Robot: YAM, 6 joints.
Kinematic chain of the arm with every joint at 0, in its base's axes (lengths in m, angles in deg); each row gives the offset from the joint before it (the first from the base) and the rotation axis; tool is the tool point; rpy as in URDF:
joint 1: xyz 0 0 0.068 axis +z
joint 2: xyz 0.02 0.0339 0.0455 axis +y
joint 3: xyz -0.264 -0.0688 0 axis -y
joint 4: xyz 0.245 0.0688 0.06 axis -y
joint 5: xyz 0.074 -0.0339 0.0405 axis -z
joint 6: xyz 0.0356 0 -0.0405 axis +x
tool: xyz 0 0 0 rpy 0 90 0
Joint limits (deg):
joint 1: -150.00..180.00
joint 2: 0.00..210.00
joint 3: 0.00..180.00
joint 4: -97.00..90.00
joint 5: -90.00..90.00
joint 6: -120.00..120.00
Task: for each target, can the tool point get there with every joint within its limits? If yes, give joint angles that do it. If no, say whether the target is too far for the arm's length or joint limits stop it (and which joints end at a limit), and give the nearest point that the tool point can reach.
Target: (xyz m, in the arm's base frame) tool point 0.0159 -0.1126 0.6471
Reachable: yes | joints -93.47 73.84 133.77 -37.97 -39.66 52.07
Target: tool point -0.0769 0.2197 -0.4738
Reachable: no: joint limits stop it (at a limit: joint 2) | nearest point -0.0780 0.2228 -0.3801 | short by 0.094 m
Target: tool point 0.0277 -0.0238 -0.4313
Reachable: no: joint limits stop it (at a limit: joint 2) | nearest point 0.0632 -0.0543 -0.3403 | short by 0.102 m
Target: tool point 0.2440 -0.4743 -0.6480
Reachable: no: too far | nearest point 0.1820 -0.3537 -0.3482 | short by 0.329 m
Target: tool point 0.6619 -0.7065 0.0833
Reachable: no: too far | nearest point 0.4413 -0.4711 0.0936 | short by 0.323 m
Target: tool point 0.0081 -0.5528 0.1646
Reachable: yes | joints -91.39 139.94 101.28 31.57 -37.17 47.34
